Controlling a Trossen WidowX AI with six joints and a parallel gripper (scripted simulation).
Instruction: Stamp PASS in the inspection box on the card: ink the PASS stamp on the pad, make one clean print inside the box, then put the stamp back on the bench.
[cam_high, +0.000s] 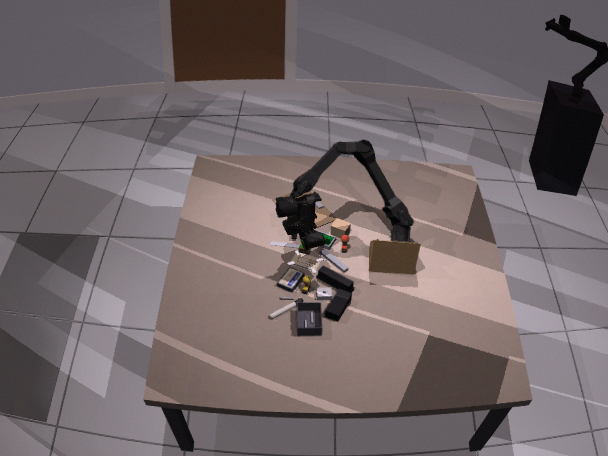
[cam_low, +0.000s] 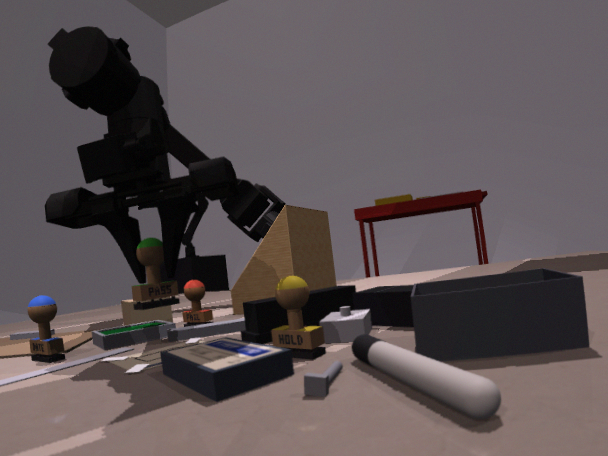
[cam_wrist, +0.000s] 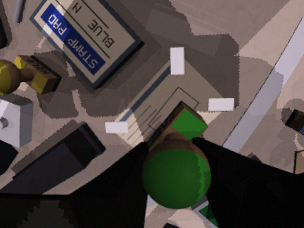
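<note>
The card is 8 cm below my gripper tip. Also, from my gripper tip: green-knobbed stamp (right at my gripper tip); then stamp pad box (10 cm to the left, 6 cm below, 3 cm ahead); then green ink pad (12 cm to the right, 7 cm below, 5 cm behind).
</note>
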